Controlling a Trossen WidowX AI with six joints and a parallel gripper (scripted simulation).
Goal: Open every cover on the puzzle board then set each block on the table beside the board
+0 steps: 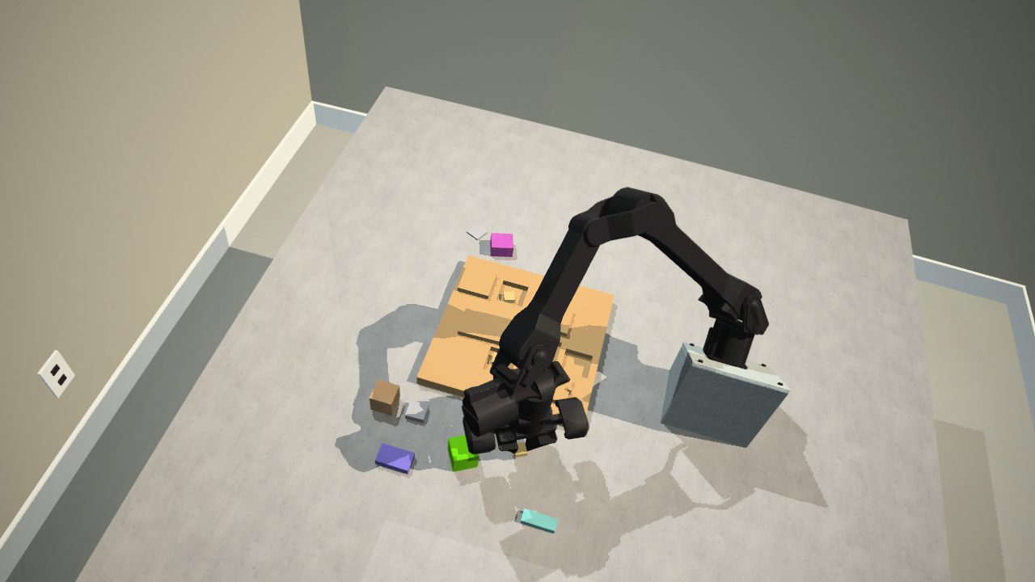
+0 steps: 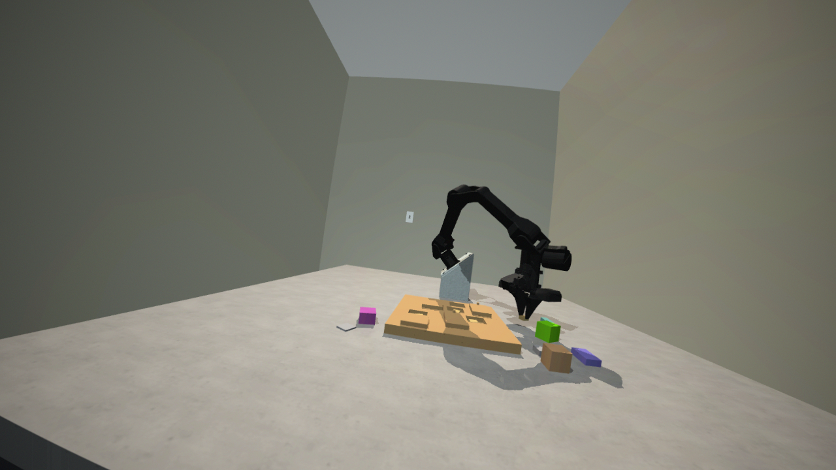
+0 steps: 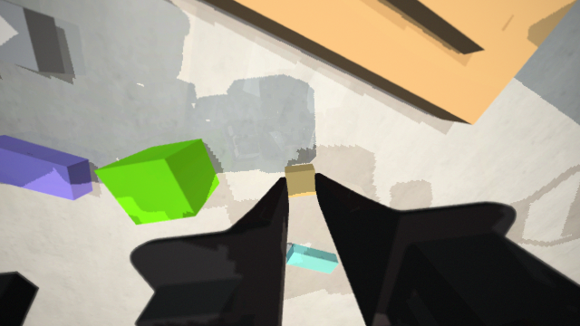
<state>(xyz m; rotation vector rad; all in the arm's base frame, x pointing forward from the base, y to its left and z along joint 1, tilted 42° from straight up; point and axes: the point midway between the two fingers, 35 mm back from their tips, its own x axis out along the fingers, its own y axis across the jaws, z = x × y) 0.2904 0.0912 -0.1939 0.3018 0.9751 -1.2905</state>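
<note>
Now: gripper tip 9 cm short of the green block and 3 cm to the right of it. From my gripper tip the other things lie so: grey block 18 cm ahead, 3 cm to the right, 2 cm below; purple block 19 cm ahead, 6 cm to the left, 2 cm below; cyan block 10 cm to the left, 6 cm behind, 2 cm below.
</note>
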